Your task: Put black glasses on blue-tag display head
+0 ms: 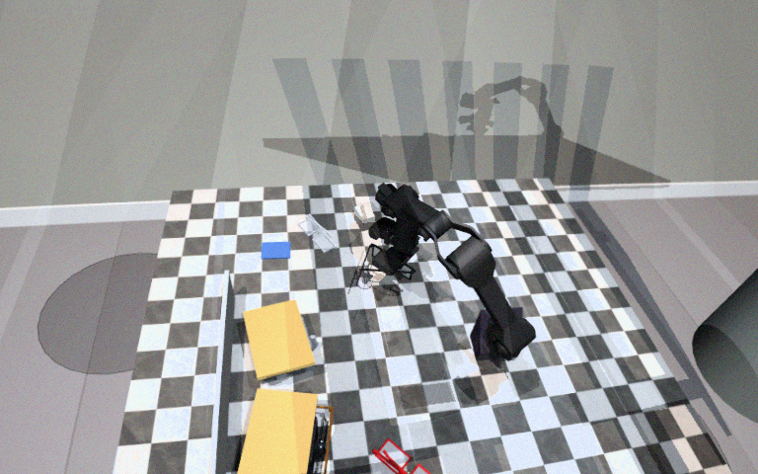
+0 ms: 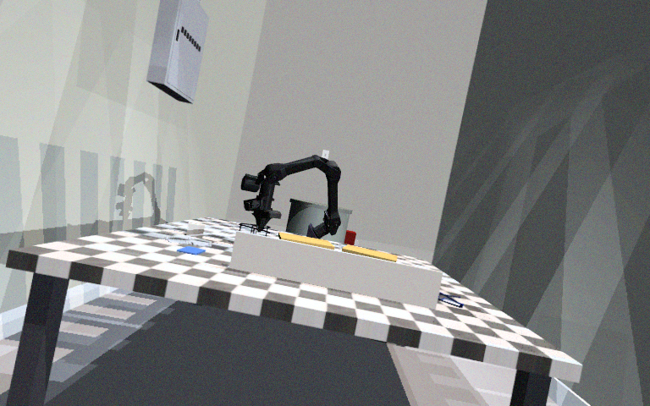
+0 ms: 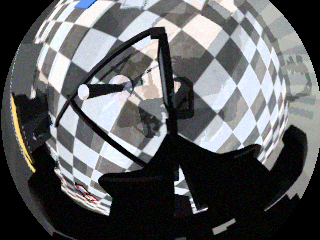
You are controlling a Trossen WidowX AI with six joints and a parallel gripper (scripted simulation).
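The white round base lies 9 cm ahead of my gripper tip, 3 cm below it and 1 cm to the left of it. Round my gripper tip: blue tag 33 cm ahead, 11 cm to the right, 6 cm below; low white wall 41 cm ahead, 35 cm to the left.
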